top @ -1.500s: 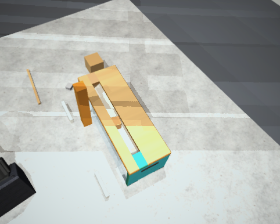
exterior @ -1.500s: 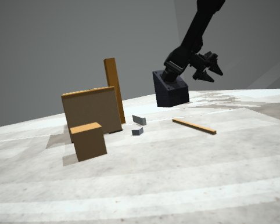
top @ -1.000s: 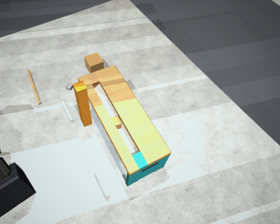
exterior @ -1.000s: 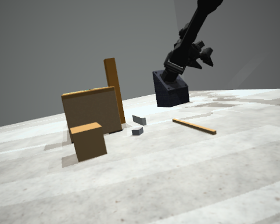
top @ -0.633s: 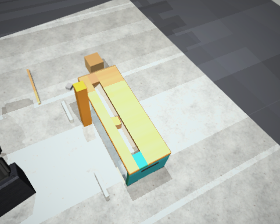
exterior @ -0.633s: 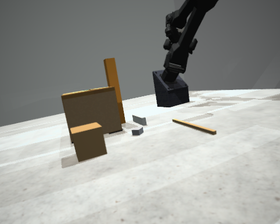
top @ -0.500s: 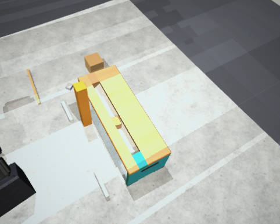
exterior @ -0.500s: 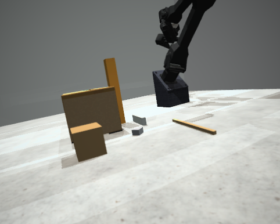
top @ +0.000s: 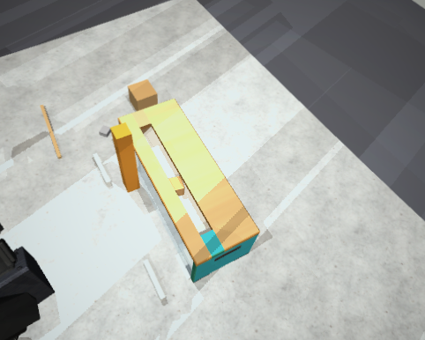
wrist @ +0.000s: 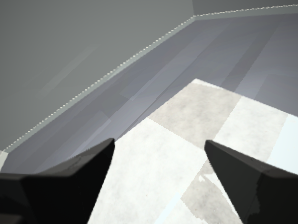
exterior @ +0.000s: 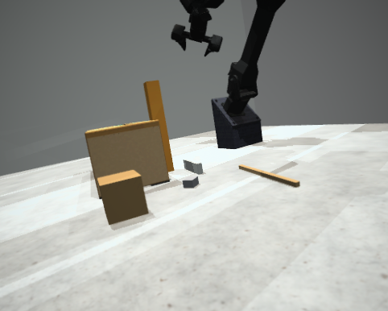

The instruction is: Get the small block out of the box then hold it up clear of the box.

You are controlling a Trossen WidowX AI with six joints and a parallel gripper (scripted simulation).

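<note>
Right now the orange block is 390 mm ahead of my gripper tip, 210 mm to the left of it and 280 mm below it. From my gripper tip the other things lie so: thin yellow stick: 250 mm ahead, 560 mm to the left, 360 mm below; grey block: 360 mm ahead, 490 mm to the left, 360 mm below.
</note>
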